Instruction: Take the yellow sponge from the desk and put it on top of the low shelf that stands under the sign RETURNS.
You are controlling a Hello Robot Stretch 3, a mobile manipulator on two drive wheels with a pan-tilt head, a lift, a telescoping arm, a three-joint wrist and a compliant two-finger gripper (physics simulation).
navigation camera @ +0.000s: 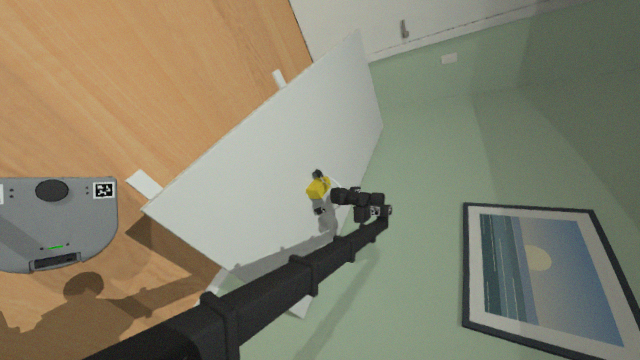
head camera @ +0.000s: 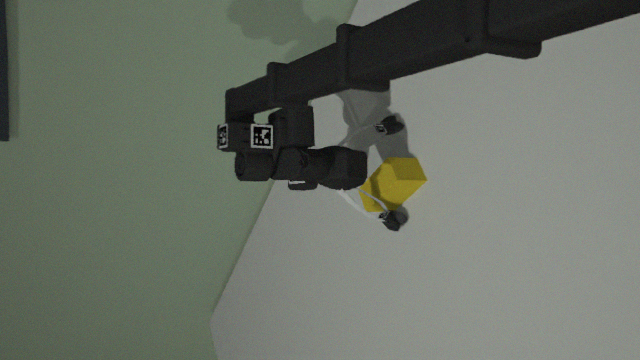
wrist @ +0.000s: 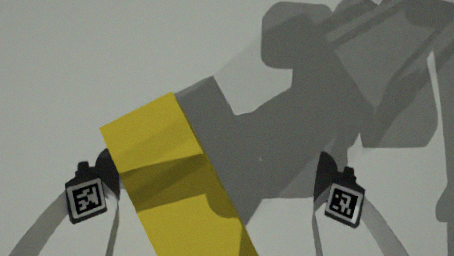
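The yellow sponge lies on the light grey desk, slanted relative to the fingers. My gripper is open, with its fingers on either side of the sponge. In the wrist view the sponge is close beside the left fingertip, perhaps touching it, with a wide gap to the right fingertip. Its near end runs out of the bottom of that view. The low shelf and the RETURNS sign do not show in these views.
In the navigation view, my grey base is on the wood floor left of the desk. A green wall with a framed picture is beyond the desk. My black arm reaches across a desk corner.
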